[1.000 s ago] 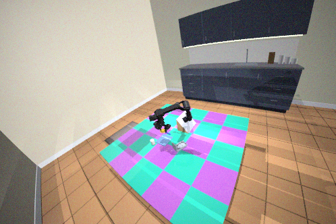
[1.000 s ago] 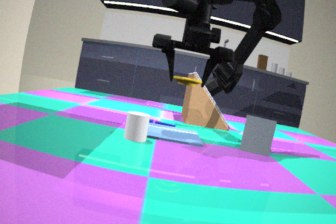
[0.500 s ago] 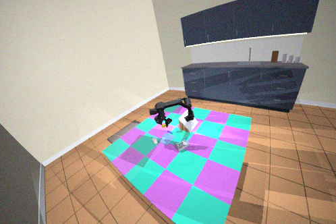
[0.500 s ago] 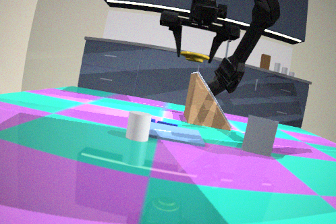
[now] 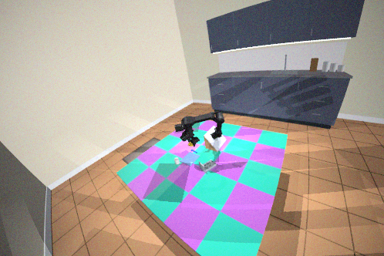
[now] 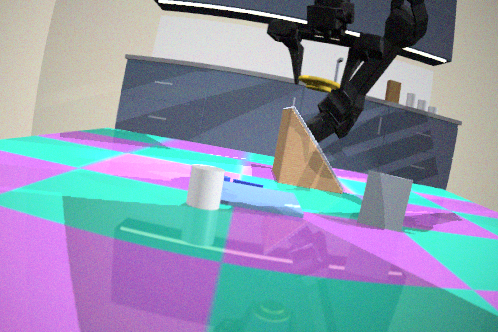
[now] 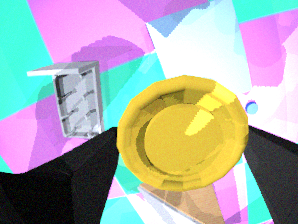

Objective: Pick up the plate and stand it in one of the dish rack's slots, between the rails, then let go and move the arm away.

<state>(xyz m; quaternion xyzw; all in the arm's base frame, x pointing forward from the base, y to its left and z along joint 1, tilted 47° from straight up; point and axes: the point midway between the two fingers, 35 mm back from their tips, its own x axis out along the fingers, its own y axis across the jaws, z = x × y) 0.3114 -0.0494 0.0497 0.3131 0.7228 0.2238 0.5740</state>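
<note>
The grey dish rack is 16 cm below my gripper tip, 14 cm to the left of it and 1 cm behind it. Also, from my gripper tip: yellow plate (1 cm above); blue spoon (18 cm below, 11 cm to the right, 9 cm behind); pale blue mat (18 cm below, 6 cm to the right, 1 cm ahead).
</note>
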